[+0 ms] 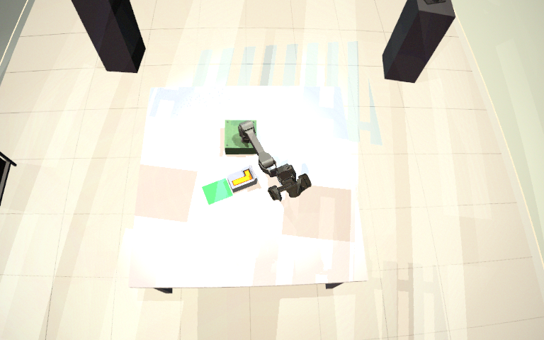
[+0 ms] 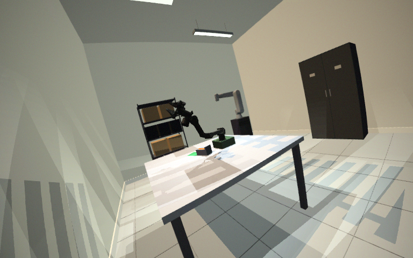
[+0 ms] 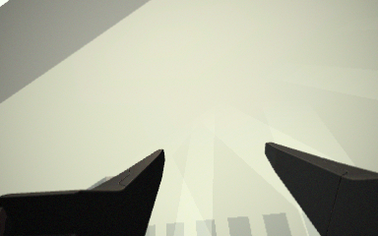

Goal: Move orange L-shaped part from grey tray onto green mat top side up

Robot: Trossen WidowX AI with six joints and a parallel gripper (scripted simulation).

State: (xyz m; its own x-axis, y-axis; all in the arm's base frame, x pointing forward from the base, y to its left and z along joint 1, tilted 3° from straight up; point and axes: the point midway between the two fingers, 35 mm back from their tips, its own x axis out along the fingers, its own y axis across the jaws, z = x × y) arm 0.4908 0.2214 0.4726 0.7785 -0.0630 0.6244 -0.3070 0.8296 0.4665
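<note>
My gripper tip is 51 cm above the orange part, 28 cm past it and 23 cm to the left of it. Round my gripper tip: green mat 57 cm below, 38 cm to the right, 20 cm behind.
</note>
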